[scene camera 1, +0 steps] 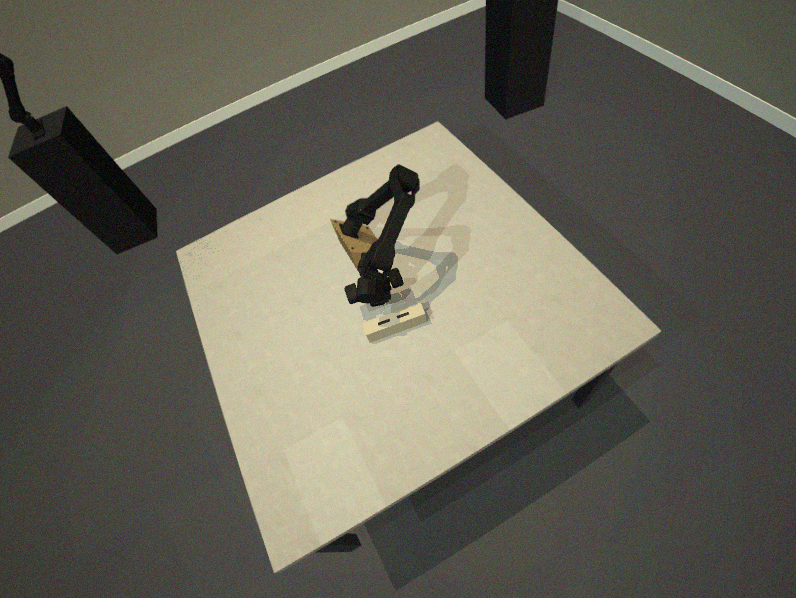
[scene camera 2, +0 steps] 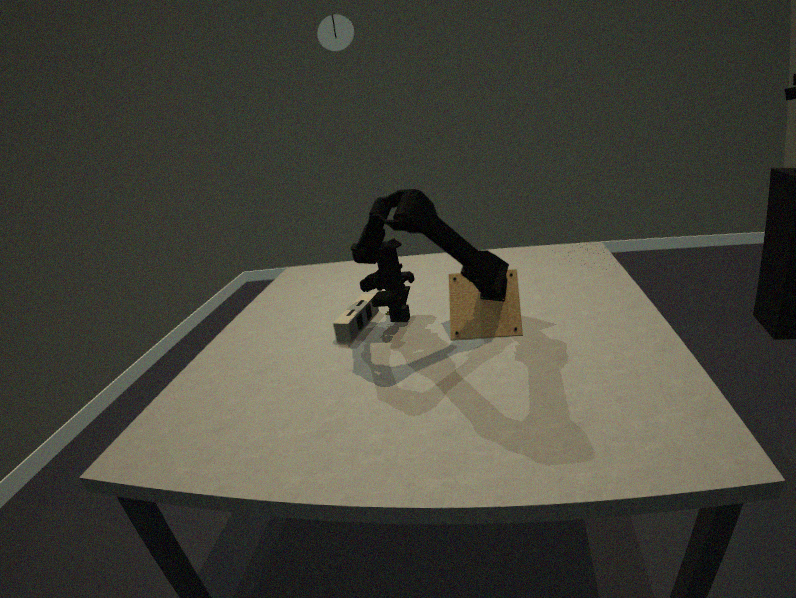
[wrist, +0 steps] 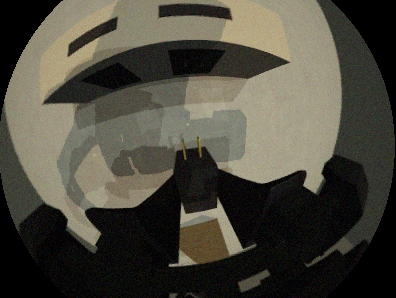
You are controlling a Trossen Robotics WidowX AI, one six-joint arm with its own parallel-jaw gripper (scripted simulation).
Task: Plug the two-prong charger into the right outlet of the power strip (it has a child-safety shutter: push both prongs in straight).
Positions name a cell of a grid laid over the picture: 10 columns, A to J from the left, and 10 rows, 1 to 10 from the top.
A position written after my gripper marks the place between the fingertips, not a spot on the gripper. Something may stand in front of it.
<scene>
My gripper (scene camera 2: F6) carries a black two-prong charger (wrist: E6).
My gripper is seen too in scene camera 1 (scene camera 1: E5) and in the wrist view (wrist: E6).
</scene>
